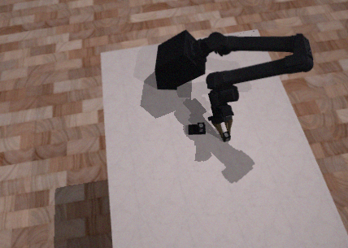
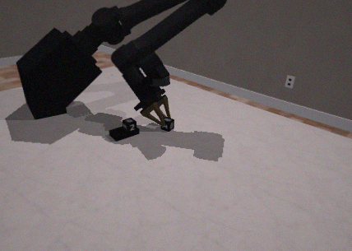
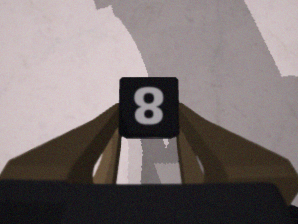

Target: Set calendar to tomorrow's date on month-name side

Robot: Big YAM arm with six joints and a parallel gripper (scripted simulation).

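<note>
My gripper is now 1 cm short of the black digit cube and 1 cm above it. Also, from my hand: black tray (12 cm to the right, 6 cm behind, 1 cm below).
</note>
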